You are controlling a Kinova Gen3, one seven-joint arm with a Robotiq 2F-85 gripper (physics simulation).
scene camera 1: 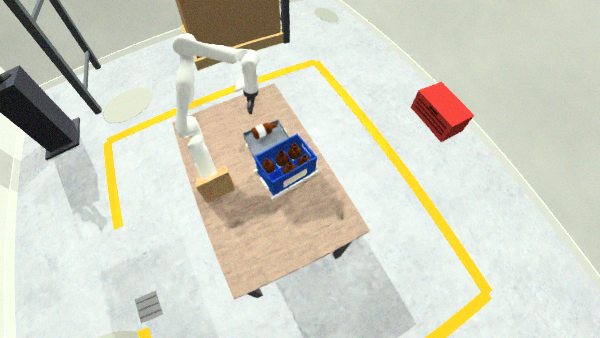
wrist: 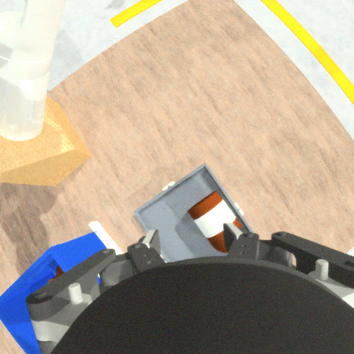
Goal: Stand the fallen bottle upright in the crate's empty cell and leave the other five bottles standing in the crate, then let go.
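Frame: origin at the arm's base, x right, y ahead, z up, level; millimetres.
Seen in the pictures: gripper, between the fingertips: (scene camera 1: 251,109); arm's base, origin of its link: (scene camera 1: 210,175).
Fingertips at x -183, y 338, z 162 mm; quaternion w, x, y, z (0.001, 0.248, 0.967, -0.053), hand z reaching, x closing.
Observation:
Offsets run from my fingertips to a thing's middle. "spot": to the spot under its first point. Level surfaces: height alone.
The fallen brown bottle @[dz -250, dx -33, dy +72 mm] (scene camera 1: 262,131) (wrist: 215,220) with a white label lies on its side in the grey tray @[spot: dz -286, dx +42, dy +3 mm] (scene camera 1: 260,145) (wrist: 167,227). In the scene view its neck points right; in the wrist view the neck is hidden behind my right-hand finger. My gripper (scene camera 1: 251,111) (wrist: 191,237) is open and empty, above the tray and apart from the bottle. The blue crate @[dz -204, dx +284, dy +64 mm] (scene camera 1: 274,186) (wrist: 75,251) stands beside the tray. Several brown bottles @[dz -206, dx +241, dy +61 mm] (scene camera 1: 282,158) stand in it, and its near-left cell in the scene view is empty.
The table @[dz -291 mm] (scene camera 1: 285,235) (wrist: 150,110) carries the arm's wooden base block (scene camera 1: 216,186) (wrist: 40,162) left of the crate. White strips (wrist: 105,237) show by the crate's foot. A red box (scene camera 1: 442,110) stands on the floor far to the right.

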